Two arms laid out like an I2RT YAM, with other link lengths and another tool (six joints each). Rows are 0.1 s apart.
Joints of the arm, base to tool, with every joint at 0 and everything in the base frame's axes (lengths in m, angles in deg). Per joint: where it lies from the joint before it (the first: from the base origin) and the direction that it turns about. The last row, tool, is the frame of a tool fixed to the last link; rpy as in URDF.
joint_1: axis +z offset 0 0 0.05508
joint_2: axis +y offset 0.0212 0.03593 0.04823
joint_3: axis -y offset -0.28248 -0.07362 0
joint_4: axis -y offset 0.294 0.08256 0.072
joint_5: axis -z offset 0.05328 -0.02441 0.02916
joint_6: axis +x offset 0.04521 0 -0.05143
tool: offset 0.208 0.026 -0.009 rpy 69.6 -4.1 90
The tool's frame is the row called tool.
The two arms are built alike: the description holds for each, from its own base.
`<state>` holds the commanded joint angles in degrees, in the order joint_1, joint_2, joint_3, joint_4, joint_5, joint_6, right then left.
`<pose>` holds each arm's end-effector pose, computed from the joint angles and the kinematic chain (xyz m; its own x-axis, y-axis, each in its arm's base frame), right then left.
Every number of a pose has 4 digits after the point.
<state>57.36 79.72 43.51 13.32 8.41 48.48 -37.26 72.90 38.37 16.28 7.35 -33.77</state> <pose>0.2800 0.4503 0.1381 -0.2954 0.6533 0.6971 0.4712 -0.5351 0.7012 0.3994 -0.2982 0.1280 0.4824 0.7158 -0.5049 0.2921 0.4120 0.8631</pose>
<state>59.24 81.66 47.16 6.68 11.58 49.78 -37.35 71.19 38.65 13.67 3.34 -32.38</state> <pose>0.2773 0.4519 0.1255 -0.2499 0.7092 0.6592 0.4859 -0.4970 0.7189 0.4058 -0.2810 0.1325 0.4501 0.7624 -0.4649 0.2512 0.3915 0.8852</pose>
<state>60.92 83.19 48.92 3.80 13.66 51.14 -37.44 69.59 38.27 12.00 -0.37 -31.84</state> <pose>0.2722 0.4551 0.1166 -0.2253 0.7348 0.6398 0.4956 -0.4789 0.7246 0.4098 -0.2641 0.1342 0.4115 0.7996 -0.4374 0.2185 0.3793 0.8991</pose>
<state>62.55 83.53 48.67 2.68 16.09 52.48 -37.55 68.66 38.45 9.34 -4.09 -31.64</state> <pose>0.2663 0.4526 0.1077 -0.2051 0.7531 0.6251 0.4928 -0.4724 0.7308 0.4129 -0.2469 0.1315 0.3616 0.8376 -0.4095 0.2026 0.3582 0.9114</pose>
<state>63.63 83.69 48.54 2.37 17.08 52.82 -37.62 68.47 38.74 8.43 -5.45 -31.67</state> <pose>0.2606 0.4536 0.1043 -0.2061 0.7589 0.6177 0.4933 -0.4646 0.7354 0.4145 -0.2414 0.1319 0.3434 0.8495 -0.4006 0.1960 0.3524 0.9151</pose>
